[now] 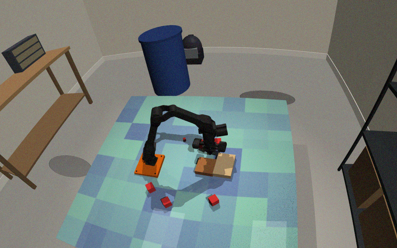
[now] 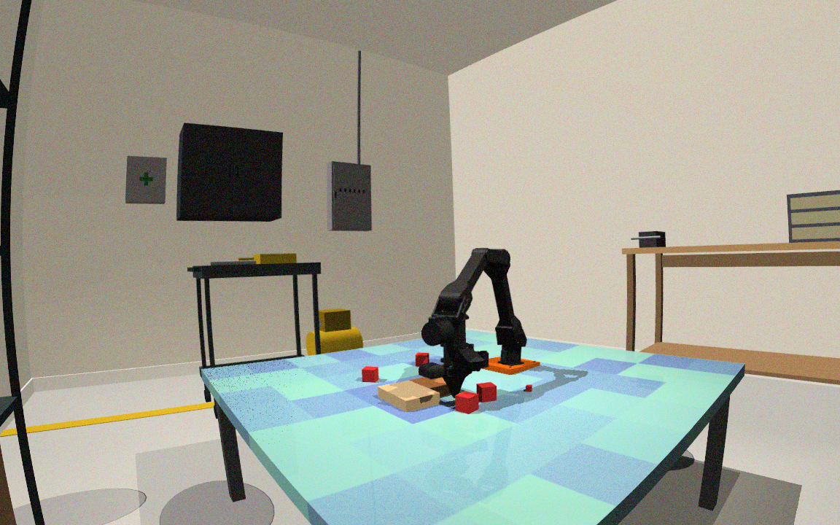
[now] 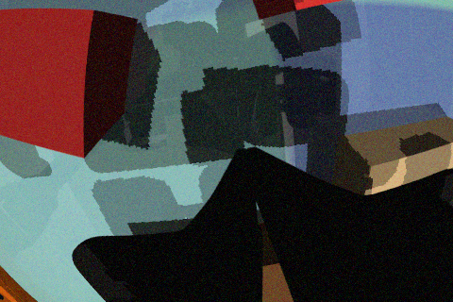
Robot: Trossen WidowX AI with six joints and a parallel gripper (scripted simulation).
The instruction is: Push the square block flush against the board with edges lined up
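Right now my gripper tip is 100 mm to the left of the flat brown square block and 10 mm below it. From my gripper tip the other things lie so: board: 100 mm ahead, 70 mm to the right, 10 mm above; tiny red piece: 190 mm behind, 80 mm to the left.
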